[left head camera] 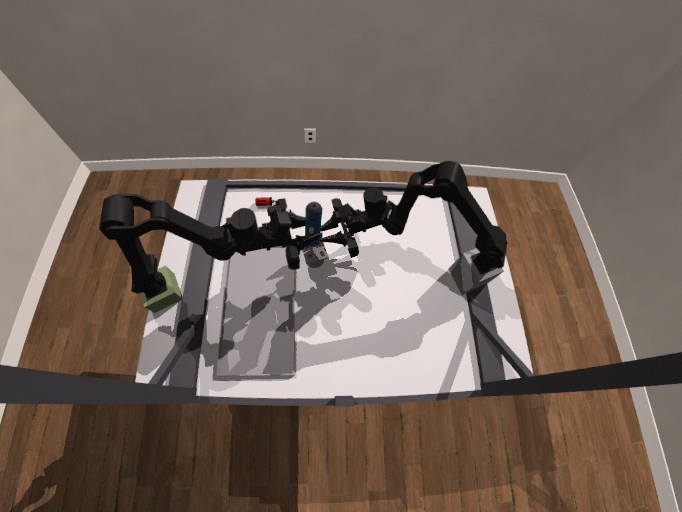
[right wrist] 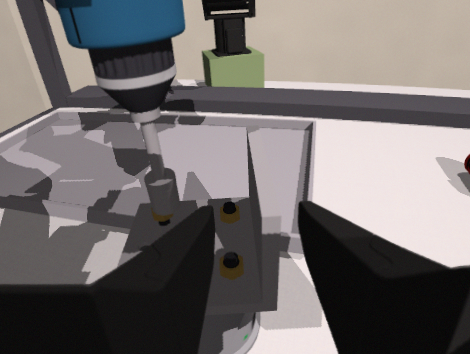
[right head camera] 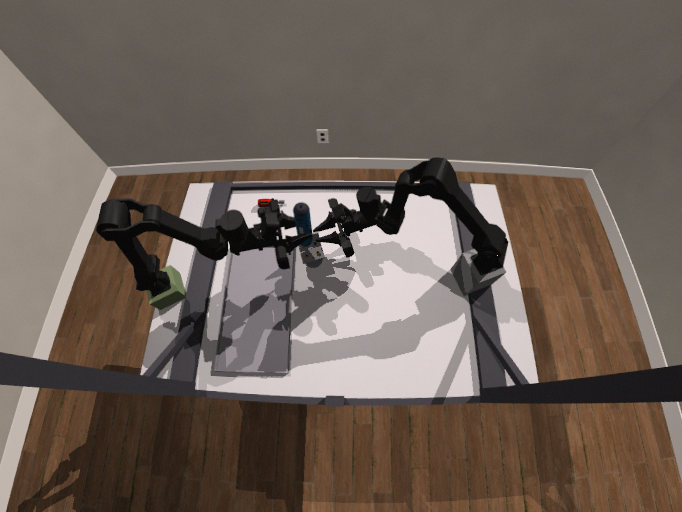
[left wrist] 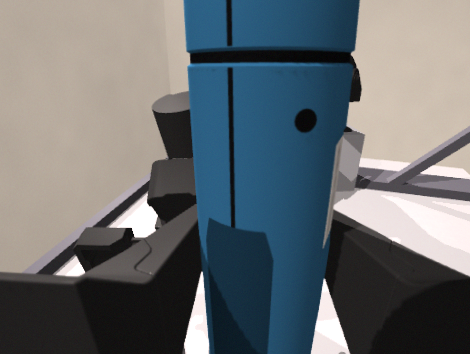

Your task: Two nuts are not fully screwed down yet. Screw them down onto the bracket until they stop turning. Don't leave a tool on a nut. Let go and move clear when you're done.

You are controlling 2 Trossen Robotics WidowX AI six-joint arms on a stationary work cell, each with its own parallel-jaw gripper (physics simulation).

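Seen in the pictures: left gripper, fingertip midpoint: (left head camera: 319, 227) (right head camera: 310, 227) (left wrist: 260, 215); right gripper, fingertip midpoint: (right wrist: 256, 215) (right head camera: 314, 236); left arm's base, origin of the base link: (left head camera: 154, 285) (right wrist: 231, 52) (right head camera: 159, 284); right arm's base, origin of the base link: (left head camera: 483, 262) (right head camera: 484, 262).
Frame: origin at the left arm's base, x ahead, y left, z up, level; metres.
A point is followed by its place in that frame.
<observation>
My left gripper (left head camera: 308, 228) @(z 0.152, x 0.493, y -0.141 m) (right head camera: 301, 230) @(z 0.152, x 0.493, y -0.141 m) (left wrist: 260, 215) @(z 0.152, x 0.493, y -0.141 m) is shut on the upright blue driver (left head camera: 313, 216) @(z 0.239, x 0.470, y -0.153 m) (right head camera: 301, 216) @(z 0.241, x 0.472, y -0.154 m) (left wrist: 270, 150) @(z 0.192, x 0.458, y -0.130 m) (right wrist: 125, 22) @(z 0.098, x 0.492, y -0.135 m). In the right wrist view its grey socket (right wrist: 162, 195) @(z 0.026, x 0.475, y -0.137 m) points down over one brass nut (right wrist: 162, 216) @(z 0.008, x 0.468, y -0.140 m) on the grey bracket (left head camera: 321, 251) (right wrist: 245, 296). Two other brass nuts (right wrist: 230, 213) @(z 0.005, x 0.472, y -0.106 m) (right wrist: 231, 266) @(z 0.006, x 0.507, y -0.113 m) sit beside the bracket's upright plate (right wrist: 255, 225) @(z 0.017, x 0.497, y -0.100 m), with dark stud tips showing. My right gripper (left head camera: 323, 232) @(z 0.033, x 0.509, y -0.103 m) (right head camera: 316, 233) @(z 0.033, x 0.509, y -0.103 m) (right wrist: 256, 215) @(z 0.033, x 0.509, y -0.103 m) is partly open and empty, close to the bracket; the upright plate shows between its fingertips.
A red tool (left head camera: 263, 201) @(z -0.040, x 0.424, y 0.148 m) (right head camera: 264, 202) @(z -0.039, x 0.421, y 0.149 m) lies at the back left of the table. A grey tray (left head camera: 256, 376) @(z -0.050, x 0.164, y -0.371 m) (right wrist: 215, 121) @(z -0.056, x 0.196, y -0.070 m) lies left of the bracket. A round base (right wrist: 253, 325) @(z -0.057, x 0.499, y -0.103 m) shows under the bracket. The two grippers are very close together around the driver and bracket.
</observation>
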